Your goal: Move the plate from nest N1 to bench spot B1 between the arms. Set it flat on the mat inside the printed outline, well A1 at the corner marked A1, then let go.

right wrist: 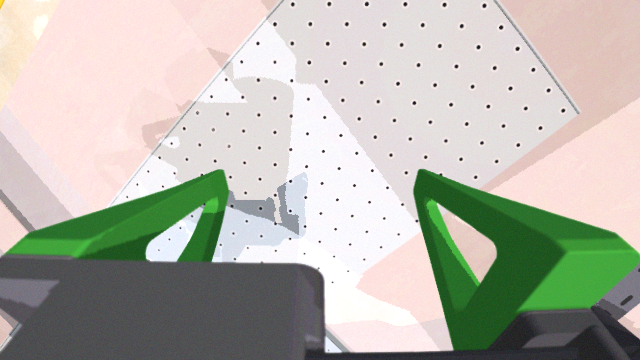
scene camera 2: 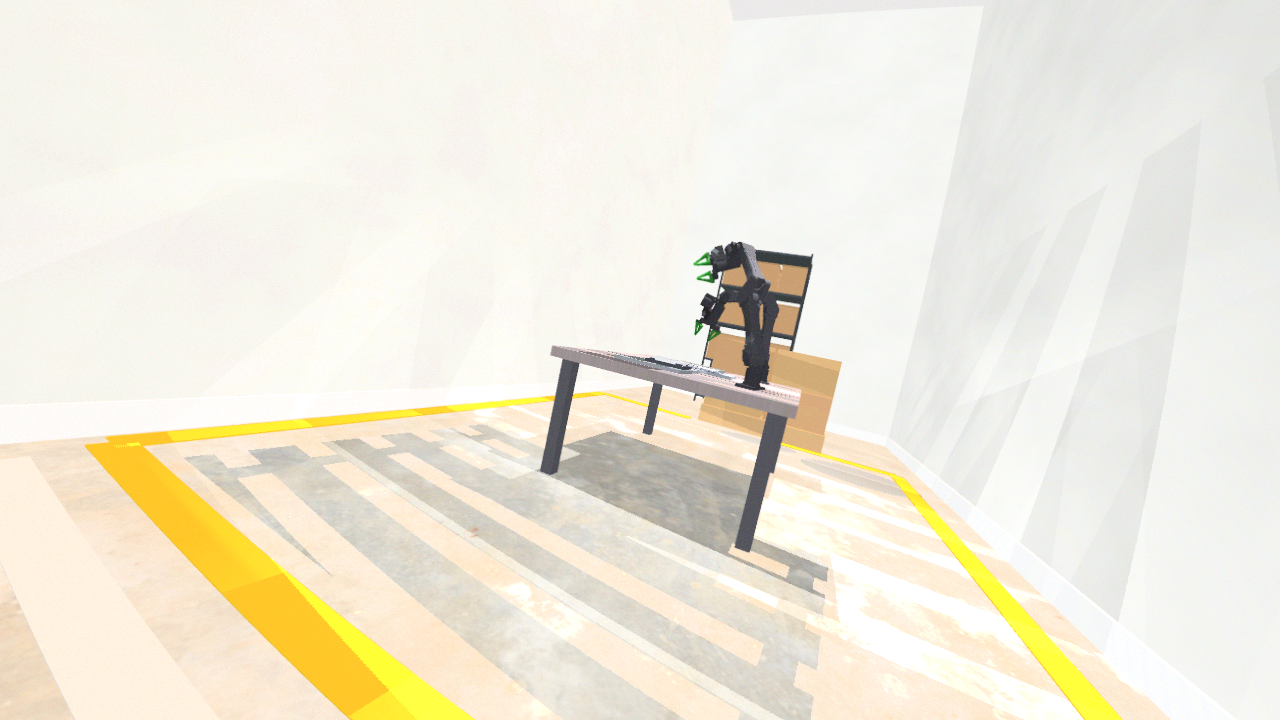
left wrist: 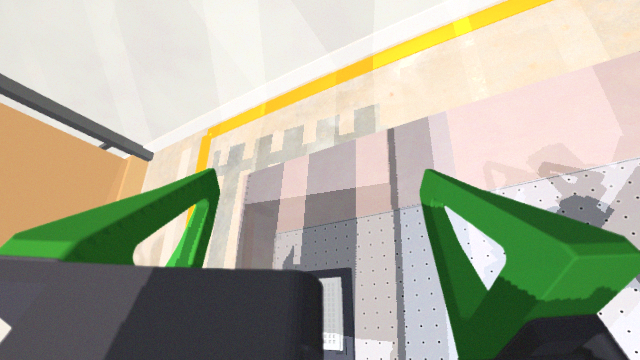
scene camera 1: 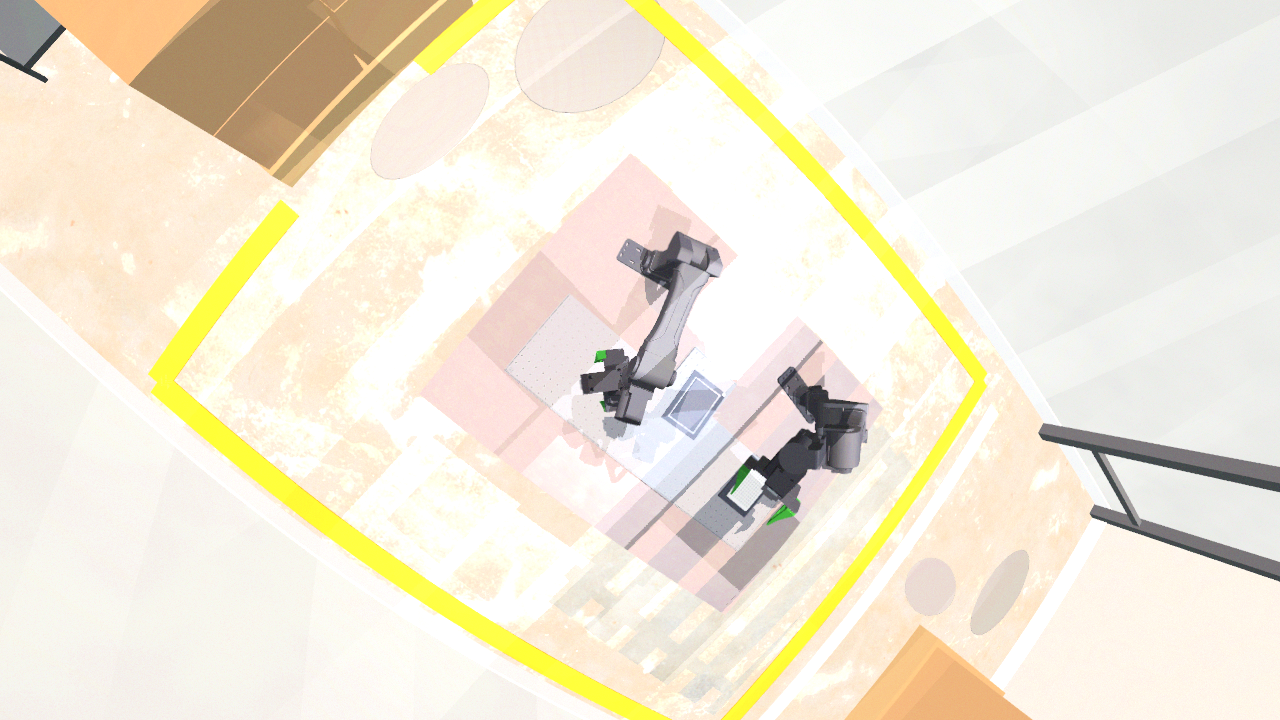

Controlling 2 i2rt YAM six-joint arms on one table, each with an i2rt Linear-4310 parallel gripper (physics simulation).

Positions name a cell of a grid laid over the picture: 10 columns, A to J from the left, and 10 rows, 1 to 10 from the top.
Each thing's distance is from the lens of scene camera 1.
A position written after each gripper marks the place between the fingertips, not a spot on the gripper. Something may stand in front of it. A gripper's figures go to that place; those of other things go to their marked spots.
left gripper (scene camera 1: F8): 0.99 m
right gripper (scene camera 1: E6): 1.12 m
white well plate (scene camera 1: F7): 1.47 m
